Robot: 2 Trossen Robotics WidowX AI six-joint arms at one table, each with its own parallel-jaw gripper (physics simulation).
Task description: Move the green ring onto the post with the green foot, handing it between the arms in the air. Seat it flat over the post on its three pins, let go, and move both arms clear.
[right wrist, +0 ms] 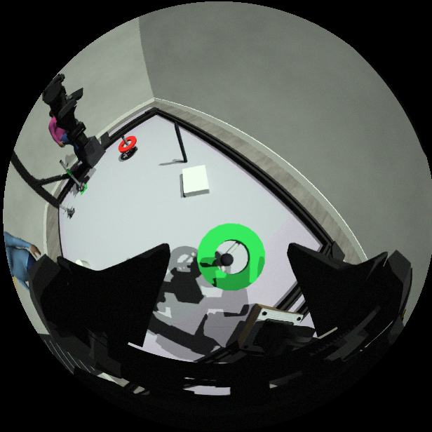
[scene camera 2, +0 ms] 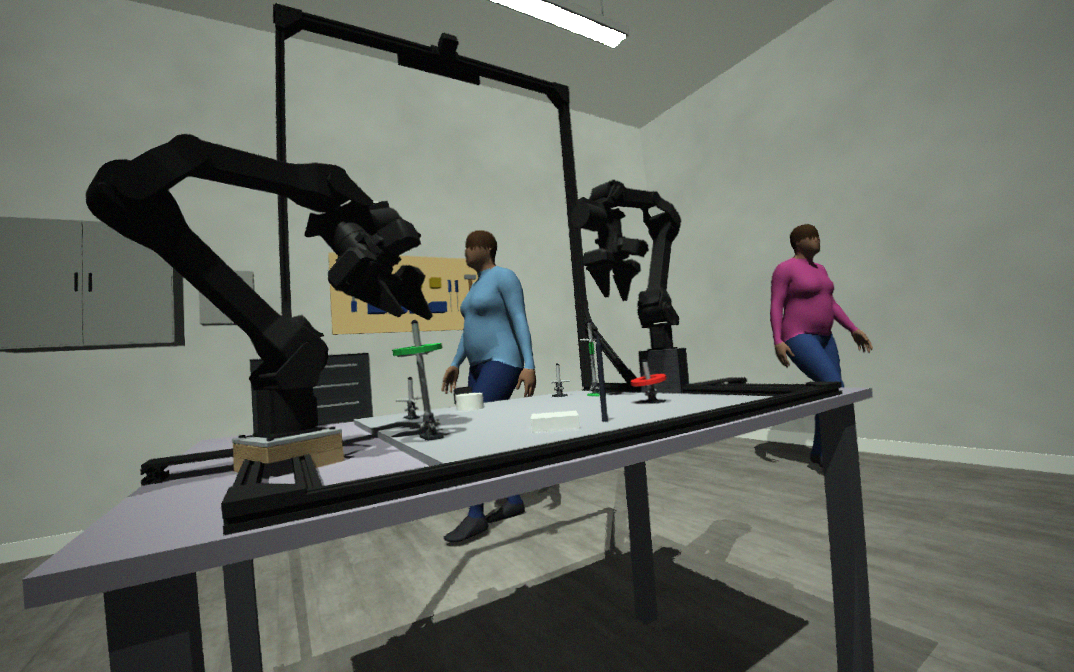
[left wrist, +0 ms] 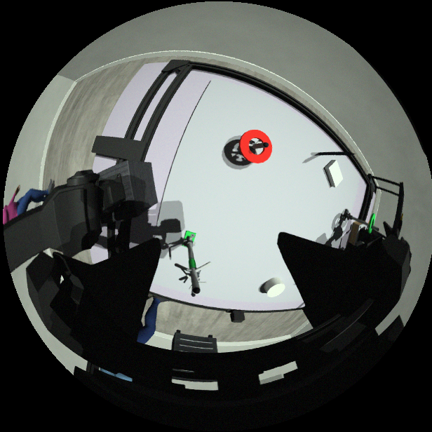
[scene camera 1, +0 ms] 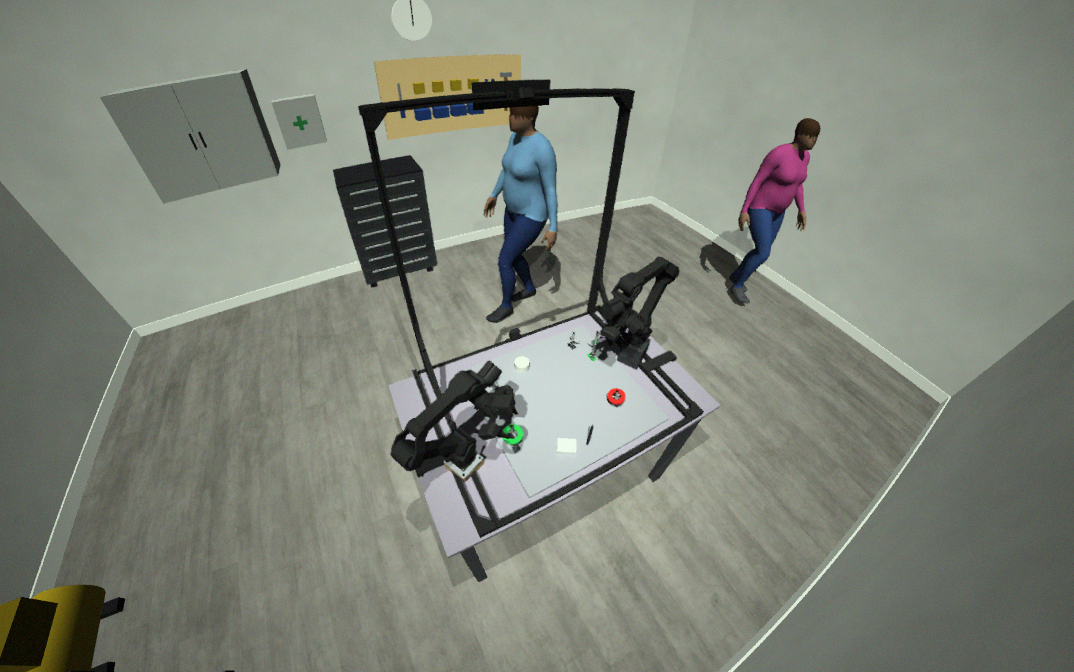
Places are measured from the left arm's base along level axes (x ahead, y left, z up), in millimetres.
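Pixels of known places: left gripper, fingertip midpoint: [scene camera 2: 616, 299]; right gripper, fingertip midpoint: [scene camera 2: 416, 316] [scene camera 1: 512, 425]; left arm's base, link origin: [scene camera 2: 662, 349] [scene camera 1: 636, 341]; right arm's base, link origin: [scene camera 2: 287, 433] [scene camera 1: 463, 459].
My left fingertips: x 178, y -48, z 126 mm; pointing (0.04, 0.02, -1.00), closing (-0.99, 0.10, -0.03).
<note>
For each thing: its top centre in the pictures, then the offset to it from my left fingertips. "spot": a spot on its surface instead.
- green ring, top centre: [scene camera 2: 417, 343] [scene camera 1: 512, 433] dx +514, dy -118, dz -88 mm
- tall dark-footed post, surface spot: [scene camera 2: 422, 392] spot: dx +503, dy -126, dz -161 mm
- post with the green foot, surface spot: [scene camera 2: 591, 348] spot: dx -44, dy -93, dz -109 mm
- red ring, top centre: [scene camera 2: 647, 375] [scene camera 1: 617, 395] dx +102, dy +91, dz -176 mm
- white block, top centre: [scene camera 2: 554, 414] [scene camera 1: 566, 445] dx +387, dy +30, dz -211 mm
- thin black upright, top centre: [scene camera 2: 597, 332] [scene camera 1: 593, 424] dx +329, dy +88, dz -91 mm
- white cylinder, top centre: [scene camera 2: 469, 394] [scene camera 1: 522, 361] dx +163, dy -327, dz -196 mm
- small post, surface spot: [scene camera 2: 559, 380] [scene camera 1: 573, 340] spot: dx -75, dy -209, dz -188 mm
The green ring [scene camera 1: 520, 434] [scene camera 2: 431, 347] [left wrist: 372, 223] [right wrist: 231, 231] is around the upper part of a tall dark-footed post [scene camera 2: 422, 392], roughly level. My right gripper [scene camera 2: 415, 316] [right wrist: 231, 250] is open, tilted down just above that post's top; the ring shows between and below its fingers in the right wrist view, with nothing gripped. The post with the green foot [scene camera 2: 591, 348] [left wrist: 192, 255] [right wrist: 75, 177] stands at the far right of the table, bare of a ring. My left gripper [scene camera 2: 616, 297] [left wrist: 219, 242] is open and empty, pointing down high near that post. The post's pins are too small to make out clearly.
A red ring [scene camera 1: 609, 398] [scene camera 2: 658, 378] [left wrist: 244, 146] is on a short post at the right. A white block [scene camera 1: 566, 445] [scene camera 2: 554, 420] and a thin black upright [scene camera 1: 589, 434] [scene camera 2: 602, 380] are near the front. A white cylinder [scene camera 1: 521, 362] and a small post [scene camera 1: 572, 340] [scene camera 2: 559, 380] stand at the back.
</note>
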